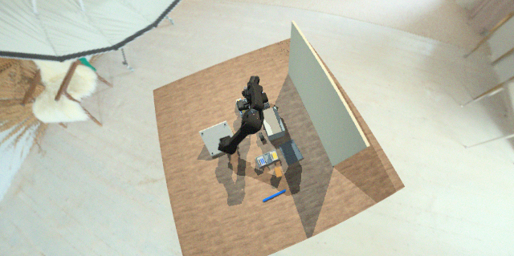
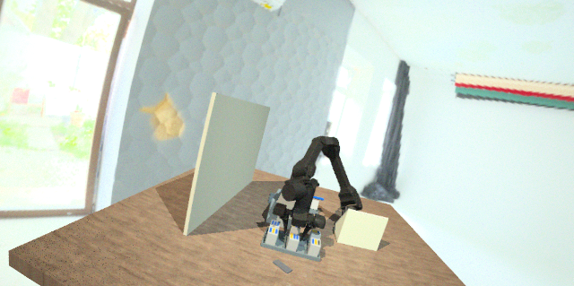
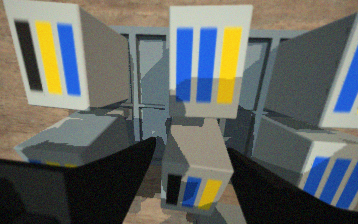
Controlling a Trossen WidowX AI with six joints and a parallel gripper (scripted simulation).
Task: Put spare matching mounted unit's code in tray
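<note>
The blue-grey tray is 350 mm to the right of my gripper tip, 110 mm ahead of it and 20 mm below it. Also, from my gripper tip: grey hex key: 170 mm to the left, 20 mm below, 10 mm ahead; then grey rack: 340 mm to the right, 30 mm behind, 10 mm below; then pale boxy unit: 150 mm to the right, 70 mm ahead, 30 mm above.
</note>
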